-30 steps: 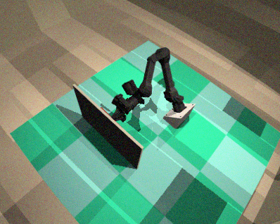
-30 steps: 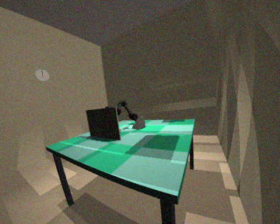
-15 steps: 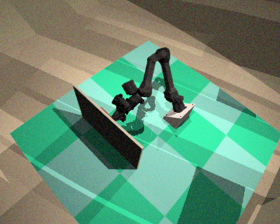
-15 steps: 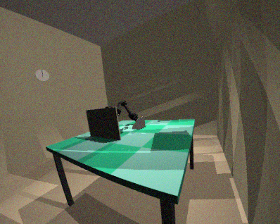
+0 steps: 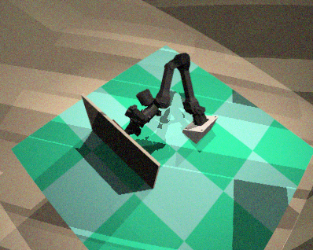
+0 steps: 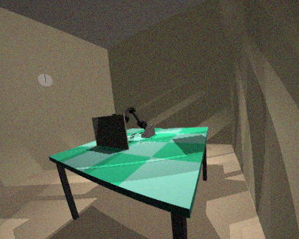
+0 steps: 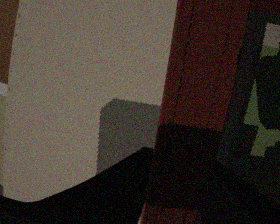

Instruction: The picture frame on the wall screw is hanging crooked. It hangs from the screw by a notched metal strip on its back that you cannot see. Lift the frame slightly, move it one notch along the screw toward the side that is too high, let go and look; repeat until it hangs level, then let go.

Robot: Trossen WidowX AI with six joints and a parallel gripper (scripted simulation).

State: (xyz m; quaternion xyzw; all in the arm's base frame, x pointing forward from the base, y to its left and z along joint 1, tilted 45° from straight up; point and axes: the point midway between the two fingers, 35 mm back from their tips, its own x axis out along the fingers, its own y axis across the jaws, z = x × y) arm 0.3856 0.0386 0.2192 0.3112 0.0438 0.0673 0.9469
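The picture frame lies 50 mm below my gripper tip. The rest, counted from my gripper tip: wall panel (70 mm below, 20 mm ahead, 10 mm to the right).
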